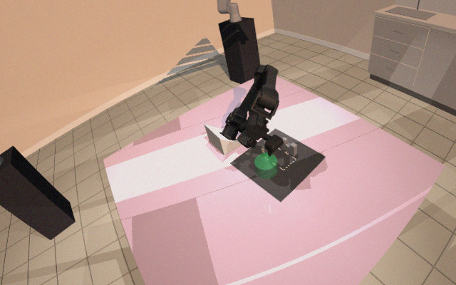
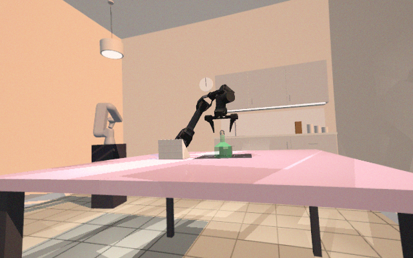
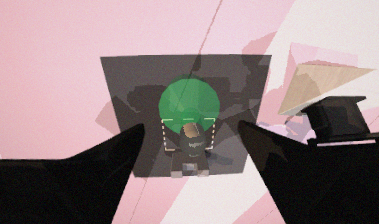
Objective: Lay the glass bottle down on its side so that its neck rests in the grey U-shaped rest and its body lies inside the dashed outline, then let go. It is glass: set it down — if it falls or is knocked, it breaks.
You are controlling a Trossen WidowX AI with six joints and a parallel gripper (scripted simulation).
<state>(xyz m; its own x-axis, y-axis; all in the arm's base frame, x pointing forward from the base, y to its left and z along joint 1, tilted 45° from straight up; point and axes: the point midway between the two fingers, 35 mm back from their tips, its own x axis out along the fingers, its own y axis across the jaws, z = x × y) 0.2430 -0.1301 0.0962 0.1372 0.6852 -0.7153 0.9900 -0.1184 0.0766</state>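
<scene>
My gripper tip is now 20 mm to the right of the green glass bottle and 50 mm above it. From my gripper tip the other things lie so: dark mat: 90 mm to the left, 140 mm below.
</scene>
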